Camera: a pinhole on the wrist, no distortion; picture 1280 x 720 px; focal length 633.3 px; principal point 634.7 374.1 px. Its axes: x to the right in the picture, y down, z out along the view. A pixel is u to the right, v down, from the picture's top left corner.
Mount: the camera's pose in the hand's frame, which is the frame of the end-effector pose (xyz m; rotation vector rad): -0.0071 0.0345 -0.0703 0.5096 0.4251 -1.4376
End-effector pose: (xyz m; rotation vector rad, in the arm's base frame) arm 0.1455 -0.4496 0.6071 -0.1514 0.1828 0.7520
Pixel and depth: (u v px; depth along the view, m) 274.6 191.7 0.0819
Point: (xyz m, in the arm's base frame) 0.1043 -0.4521 0.6344
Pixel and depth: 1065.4 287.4 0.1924
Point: 0.2546 -0.5973 0.6377
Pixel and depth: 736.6 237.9 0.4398
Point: 0.2887 -0.6726 0.8880
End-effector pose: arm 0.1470 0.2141 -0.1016 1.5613 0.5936 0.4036
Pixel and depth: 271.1 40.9 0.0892
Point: 0.1178 0.1548 -0.0753
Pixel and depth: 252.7 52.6 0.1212
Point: 0.1258 0.1143 -0.0779
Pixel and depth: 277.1 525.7 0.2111
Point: 0.2723 0.0892 -0.1036
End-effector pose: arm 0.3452 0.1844 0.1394 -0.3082 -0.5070 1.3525
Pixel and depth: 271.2 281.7 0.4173
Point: 0.1324 0.0524 0.4716
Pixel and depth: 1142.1 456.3 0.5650
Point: 0.8368 0.1322 0.6001
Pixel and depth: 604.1 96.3 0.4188
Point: 0.3460 -0.0749 0.4347
